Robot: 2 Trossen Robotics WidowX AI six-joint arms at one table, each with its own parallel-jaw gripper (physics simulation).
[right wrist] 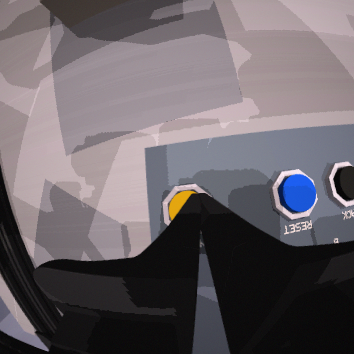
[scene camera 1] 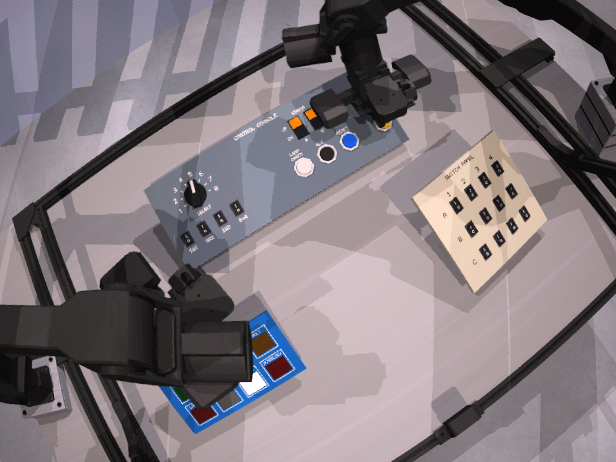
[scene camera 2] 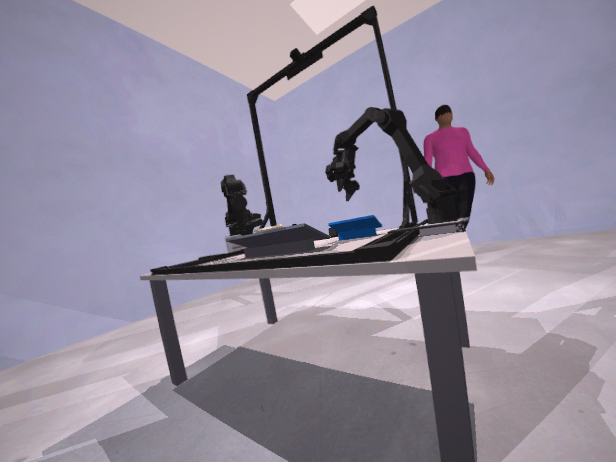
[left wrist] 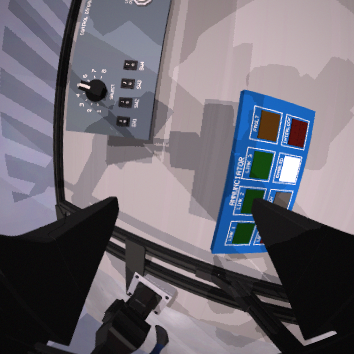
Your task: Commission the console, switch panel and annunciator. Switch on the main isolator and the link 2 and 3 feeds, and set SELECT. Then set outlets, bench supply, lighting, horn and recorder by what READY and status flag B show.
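Places are measured from the left arm's base along level axes (x ahead, y left, z up), in millimetres.
Where they show: left gripper, fingertip midpoint: (scene camera 2: pixel 343 196) (left wrist: pixel 185 204); right gripper, fingertip midpoint: (right wrist: pixel 197 199) (scene camera 1: pixel 381 126); left arm's base at its link origin: (scene camera 1: pixel 37 386) (scene camera 2: pixel 443 221) (left wrist: pixel 146 295); right arm's base at its link origin: (scene camera 2: pixel 234 235).
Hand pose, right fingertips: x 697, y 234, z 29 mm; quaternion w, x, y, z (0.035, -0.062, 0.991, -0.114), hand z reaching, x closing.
Observation:
Things, the pixels of their centre, and the offset from my right fingertips. "spot": a spot on its surface instead.
- Status flags A at a spot on its surface: (scene camera 1: pixel 295 122) spot: dz +25, dx -129, dy +40 mm
- B at a spot on its surface: (scene camera 1: pixel 311 114) spot: dz +25, dx -101, dy +46 mm
- yellow button at the middle of its body: (right wrist: pixel 187 209) (scene camera 1: pixel 382 122) dz +0, dx +5, dy +7 mm
- blue annunciator at the middle of its body: (left wrist: pixel 255 178) (scene camera 1: pixel 228 371) (scene camera 2: pixel 354 230) dz -23, dx -341, dy -293 mm
- ENABLED at a spot on its surface: (left wrist: pixel 289 168) (scene camera 1: pixel 252 382) spot: dz -8, dx -309, dy -322 mm
- READY at a spot on its surface: (left wrist: pixel 282 199) spot: dz -9, dx -347, dy -335 mm
- cream switch panel at the middle of its body: (scene camera 1: pixel 475 210) dz -12, dx +86, dy -186 mm
- blue RESET button at the middle of its body: (right wrist: pixel 296 192) (scene camera 1: pixel 349 140) dz +3, dx -59, dy -11 mm
- black ACK button at the middle of its body: (right wrist: pixel 348 182) (scene camera 1: pixel 327 153) dz +3, dx -99, dy -21 mm
- white lamp check button at the middle of its body: (scene camera 1: pixel 304 167) dz +3, dx -140, dy -31 mm
The grey console (scene camera 1: pixel 260 170) (left wrist: pixel 115 45) (right wrist: pixel 230 150) has its SELECT knob (scene camera 1: pixel 195 194) (left wrist: pixel 95 90) pointing at 5. Status flags A (scene camera 1: pixel 295 122) and B (scene camera 1: pixel 311 114) show orange at their upper ends; B is partly covered. My right gripper (right wrist: pixel 197 199) is shut and empty, its tips over the yellow button (scene camera 1: pixel 384 127) (right wrist: pixel 180 206); contact cannot be told. My left gripper (scene camera 2: pixel 348 192) (left wrist: pixel 185 204) is open and empty, high above the table. On the blue annunciator (left wrist: pixel 227 200), ENABLED (scene camera 1: pixel 254 384) (left wrist: pixel 289 168) is bright white; READY (left wrist: pixel 282 199) is grey, partly hidden. The cream switch panel (scene camera 1: pixel 432 200) has small, hard-to-read rockers.
The blue RESET button (scene camera 1: pixel 349 140) (right wrist: pixel 298 192), black ACK button (scene camera 1: pixel 327 153) and white lamp check button (scene camera 1: pixel 303 167) stand along the console. SW1 to SW4 lie near the knob. The left arm covers part of the annunciator in scene camera 1. A person (scene camera 2: pixel 451 150) stands behind the table.

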